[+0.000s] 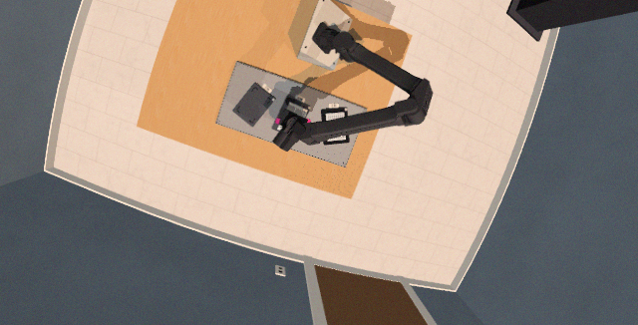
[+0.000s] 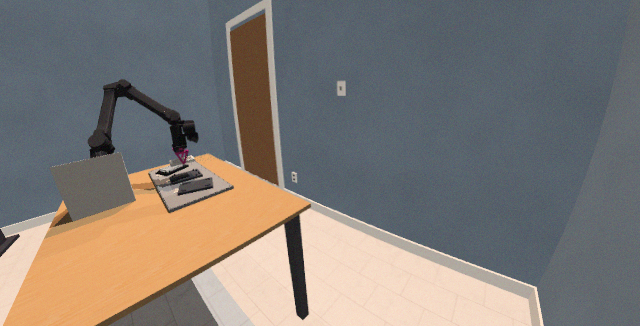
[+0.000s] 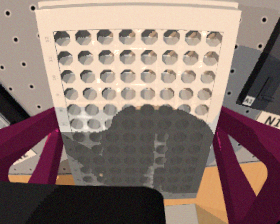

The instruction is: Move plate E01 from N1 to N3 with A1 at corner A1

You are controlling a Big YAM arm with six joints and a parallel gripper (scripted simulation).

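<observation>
The dark landing nest N3 is 90 mm below my hand. Also, from my hand: dark plate nest N1 (20 mm ahead, 180 mm to the right, 90 mm below); label N1 (70 mm behind, 160 mm to the right, 100 mm below).
</observation>
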